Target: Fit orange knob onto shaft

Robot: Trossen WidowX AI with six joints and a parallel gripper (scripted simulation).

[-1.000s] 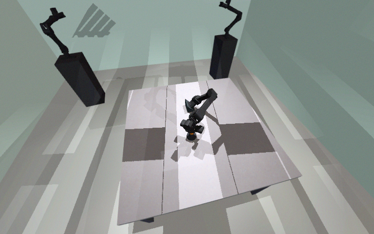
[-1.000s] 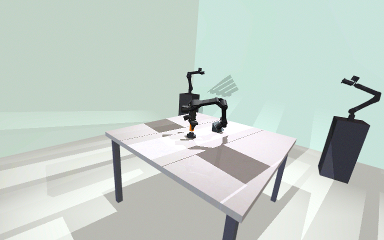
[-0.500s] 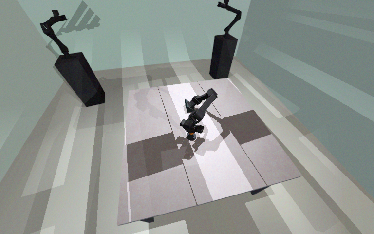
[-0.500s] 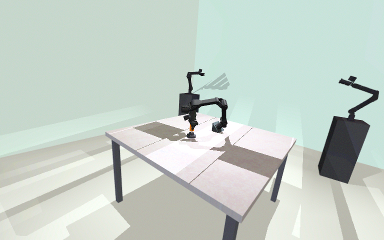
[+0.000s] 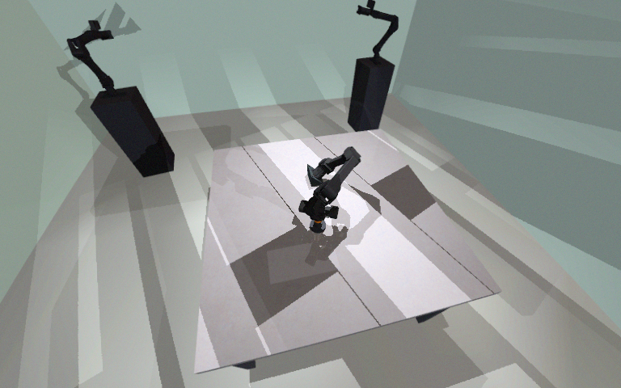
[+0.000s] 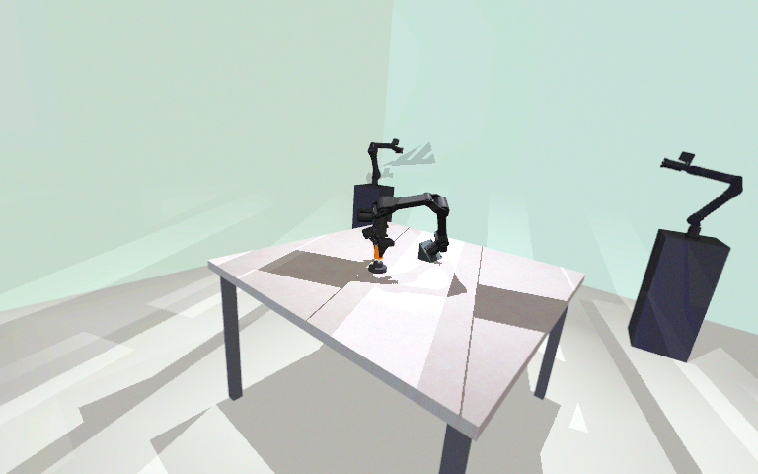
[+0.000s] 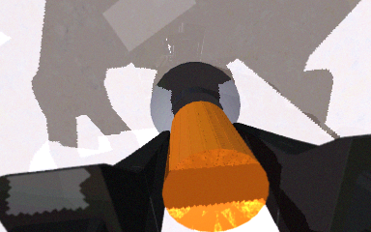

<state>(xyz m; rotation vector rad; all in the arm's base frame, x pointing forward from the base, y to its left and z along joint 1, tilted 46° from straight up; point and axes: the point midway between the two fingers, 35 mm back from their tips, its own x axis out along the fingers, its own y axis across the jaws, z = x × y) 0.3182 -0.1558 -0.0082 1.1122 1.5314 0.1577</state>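
The dark round pedestal is 40 mm below my gripper tip. The rest, counted from my gripper tip: orange knob (30 mm above).
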